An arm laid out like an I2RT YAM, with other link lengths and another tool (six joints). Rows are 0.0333 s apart.
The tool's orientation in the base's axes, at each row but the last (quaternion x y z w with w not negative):
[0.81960, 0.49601, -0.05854, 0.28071]
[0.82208, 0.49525, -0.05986, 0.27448]
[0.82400, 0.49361, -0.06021, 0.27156]
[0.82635, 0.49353, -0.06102, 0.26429]
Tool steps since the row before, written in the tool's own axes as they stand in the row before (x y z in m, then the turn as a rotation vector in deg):
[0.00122, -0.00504, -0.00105, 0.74, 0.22, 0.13]
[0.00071, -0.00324, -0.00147, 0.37, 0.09, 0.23]
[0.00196, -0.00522, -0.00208, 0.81, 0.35, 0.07]
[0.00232, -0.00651, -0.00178, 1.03, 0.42, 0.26]
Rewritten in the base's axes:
[-0.00384, 0.00326, -0.00161, 0.58, 0.43, -0.30]
[-0.00264, 0.00247, -0.00029, 0.30, 0.14, -0.30]
[-0.00378, 0.00449, -0.00099, 0.72, 0.47, -0.22]
[-0.00463, 0.00513, -0.00177, 0.92, 0.52, -0.44]

